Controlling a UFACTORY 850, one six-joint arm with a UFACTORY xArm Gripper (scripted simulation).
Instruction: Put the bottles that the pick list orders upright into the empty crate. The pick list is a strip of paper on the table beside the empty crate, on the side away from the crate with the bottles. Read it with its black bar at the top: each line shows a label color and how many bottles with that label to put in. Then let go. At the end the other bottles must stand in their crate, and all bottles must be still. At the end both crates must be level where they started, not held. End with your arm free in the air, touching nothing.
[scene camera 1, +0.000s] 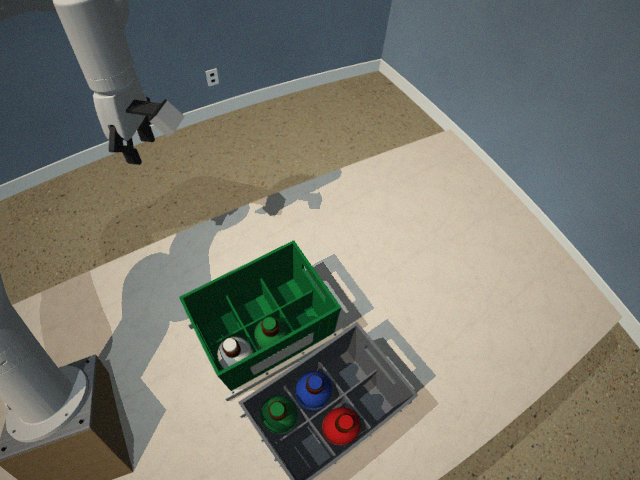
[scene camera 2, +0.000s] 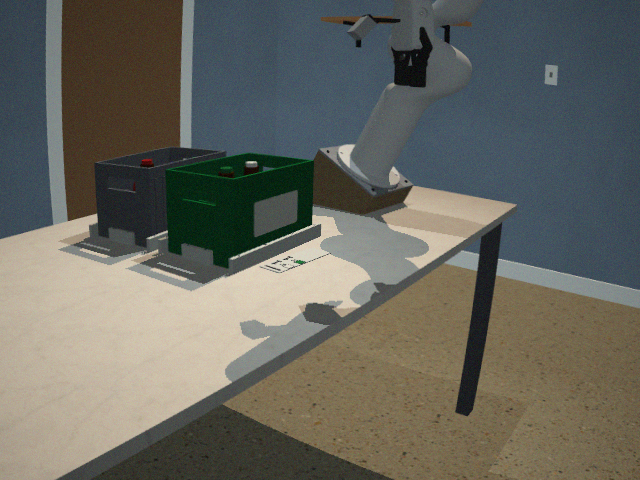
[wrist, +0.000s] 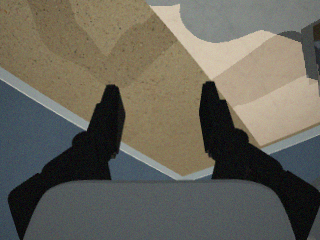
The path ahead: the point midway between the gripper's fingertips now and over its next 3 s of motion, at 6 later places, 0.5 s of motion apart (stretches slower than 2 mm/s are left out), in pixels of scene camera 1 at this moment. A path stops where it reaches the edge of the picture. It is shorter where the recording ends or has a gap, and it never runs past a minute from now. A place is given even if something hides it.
My gripper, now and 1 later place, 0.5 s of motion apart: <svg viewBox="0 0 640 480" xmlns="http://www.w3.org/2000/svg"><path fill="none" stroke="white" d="M141 151L135 142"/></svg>
